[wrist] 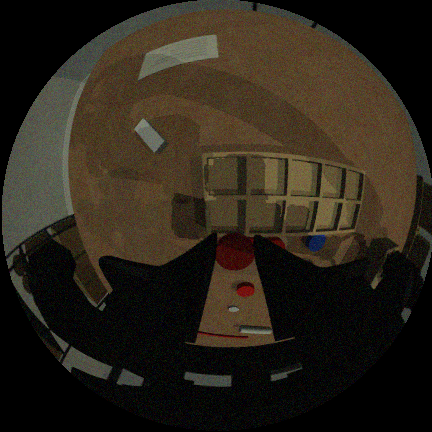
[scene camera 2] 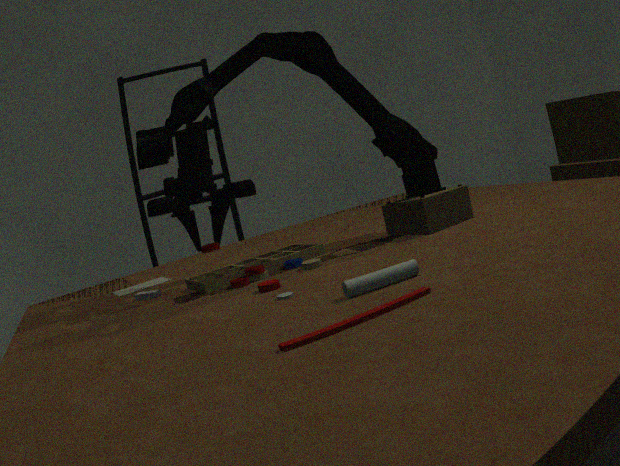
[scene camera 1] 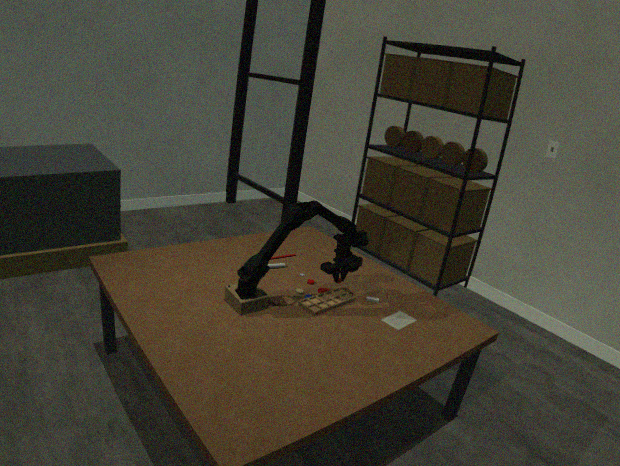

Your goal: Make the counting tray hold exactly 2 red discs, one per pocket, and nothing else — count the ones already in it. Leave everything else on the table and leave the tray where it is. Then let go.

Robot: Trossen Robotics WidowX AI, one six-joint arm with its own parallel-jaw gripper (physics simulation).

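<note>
The wooden counting tray [scene camera 1: 333, 306] [scene camera 2: 202, 286] [wrist: 266, 154] has two rows of pockets; no disc shows in them in the wrist view. My gripper [scene camera 1: 339, 278] [scene camera 2: 209, 245] [wrist: 234, 238] is shut on a red disc [scene camera 1: 339, 280] [scene camera 2: 211, 247] [wrist: 235, 254], held in the air near the tray's far-left end in the wrist view. On the table beside the tray are a loose red disc [scene camera 2: 268, 285] [wrist: 245, 289] and two more, one red disc [scene camera 2: 239, 282] and another red disc [scene camera 2: 254, 269]; in the wrist view the fingers and held disc partly hide these two.
A blue disc [scene camera 2: 293, 263] [wrist: 316, 242] and a beige disc [scene camera 2: 311, 263] lie by the tray. Also on the table are a small white piece [scene camera 2: 284, 295], a white cylinder [scene camera 2: 380, 278], a red stick [scene camera 2: 354, 319], a white block [wrist: 150, 136] and a pale card [wrist: 182, 54].
</note>
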